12 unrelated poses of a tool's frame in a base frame.
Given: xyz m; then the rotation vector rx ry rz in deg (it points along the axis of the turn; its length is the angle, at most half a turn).
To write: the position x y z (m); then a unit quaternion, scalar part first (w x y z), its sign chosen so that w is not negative. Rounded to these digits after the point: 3 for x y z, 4 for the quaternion.
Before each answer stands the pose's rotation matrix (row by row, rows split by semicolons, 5 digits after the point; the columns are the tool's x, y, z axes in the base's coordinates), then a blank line. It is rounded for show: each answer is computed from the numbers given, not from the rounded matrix.
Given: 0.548 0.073 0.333 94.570 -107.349 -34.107
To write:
-0.07885 -0.73722 -0.67103; -0.98934 0.14057 -0.03817; 0.12247 0.66086 -0.74045

0.548 0.073 0.333 0.2834 0.6166 -0.7000 -0.2224
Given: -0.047 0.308 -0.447 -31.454 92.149 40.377
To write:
-0.15301 -0.69946 0.69810; 0.03911 0.70158 0.71151; -0.98745 0.13617 -0.08000

-0.047 0.308 -0.447 0.6059 -0.2374 0.6954 0.3047
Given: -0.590 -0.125 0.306 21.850 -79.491 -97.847
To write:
-0.56783 0.43173 -0.70084; -0.77441 0.00843 0.63262; 0.27903 0.90196 0.32955

-0.590 -0.125 0.306 0.4388 0.1535 -0.5583 -0.6872
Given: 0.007 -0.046 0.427 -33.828 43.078 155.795
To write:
-0.88405 -0.34698 -0.31315; 0.13682 -0.83275 0.53647; -0.44692 0.43142 0.78367

0.007 -0.046 0.427 0.1293 -0.2031 0.2587 0.9355
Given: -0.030 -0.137 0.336 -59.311 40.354 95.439
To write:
-0.12291 -0.94677 -0.29752; 0.44615 -0.32050 0.83560; -0.88648 -0.03004 0.46179

-0.030 -0.137 0.336 0.5046 -0.4289 0.2918 0.6901
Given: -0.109 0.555 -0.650 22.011 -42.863 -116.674
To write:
-0.54268 0.65135 -0.53032; -0.83976 -0.40761 0.35870; 0.01747 0.64000 0.76818

-0.109 0.555 -0.650 0.4522 0.1555 -0.3029 -0.8244
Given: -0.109 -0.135 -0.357 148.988 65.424 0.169
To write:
0.68398 0.71935 0.12129; 0.71996 -0.63885 -0.27116; -0.11757 0.27279 -0.95486

-0.109 -0.135 -0.357 0.1502 0.9052 0.3975 0.0010
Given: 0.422 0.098 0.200 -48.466 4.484 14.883
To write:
0.96556 -0.25790 -0.03446; 0.19594 0.63357 0.74846; -0.17119 -0.72943 0.66228

0.422 0.098 0.200 0.9030 -0.4092 0.0379 0.1257
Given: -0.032 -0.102 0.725 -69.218 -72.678 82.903
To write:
-0.18003 0.00180 -0.98366; 0.97496 -0.13236 -0.17868; -0.13052 -0.99120 0.02208

-0.032 -0.102 0.725 0.4212 -0.4822 -0.5064 0.5776
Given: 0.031 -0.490 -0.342 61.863 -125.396 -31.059
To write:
-0.46511 -0.55123 -0.69269; -0.81081 0.57934 0.08340; 0.35533 0.60043 -0.71639

0.031 -0.490 -0.342 0.3154 0.4099 -0.8308 -0.2058
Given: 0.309 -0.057 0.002 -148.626 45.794 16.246
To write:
0.81497 -0.57503 -0.07182; -0.49173 -0.75179 0.43933; -0.30662 -0.32272 -0.89545

0.309 -0.057 0.002 0.2048 -0.9304 0.2867 0.1017
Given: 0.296 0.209 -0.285 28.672 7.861 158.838
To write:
-0.88750 -0.29350 0.35524; 0.32714 -0.94424 0.03717; 0.32452 0.14920 0.93404

0.296 0.209 -0.285 0.1599 0.1751 0.0480 0.9703
